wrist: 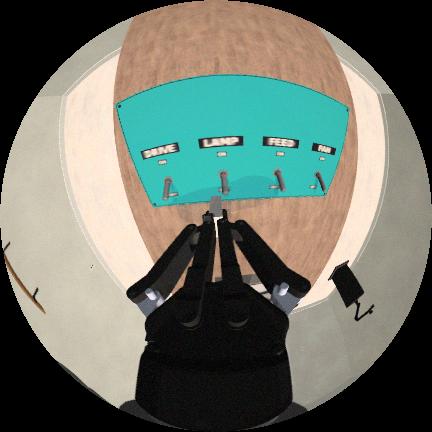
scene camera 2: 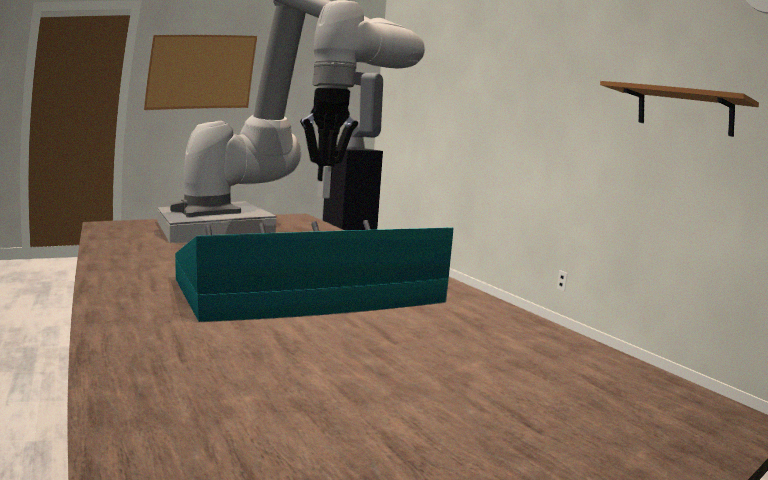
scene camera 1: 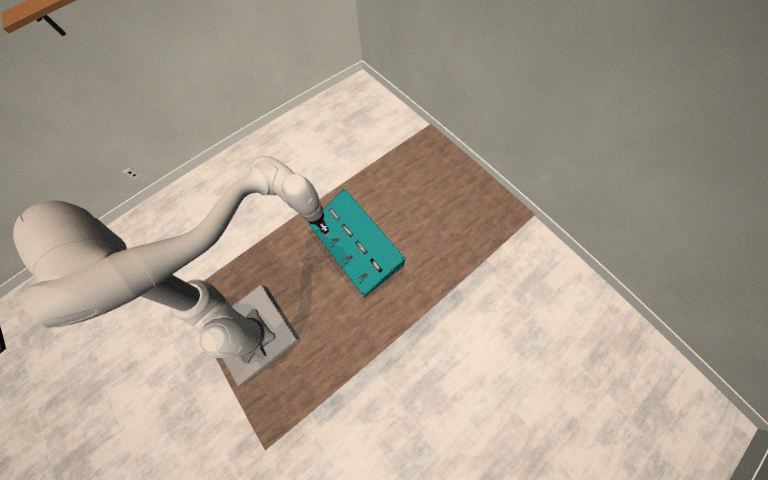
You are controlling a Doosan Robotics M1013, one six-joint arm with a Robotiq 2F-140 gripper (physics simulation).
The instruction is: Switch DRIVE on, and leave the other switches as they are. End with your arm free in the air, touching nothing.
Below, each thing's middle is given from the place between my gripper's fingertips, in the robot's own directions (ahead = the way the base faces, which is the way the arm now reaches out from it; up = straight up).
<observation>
My gripper is now 10 cm above the teal switch panel [scene camera 2: 268,275], 9 cm short of it and 8 cm to the left of it.
</observation>
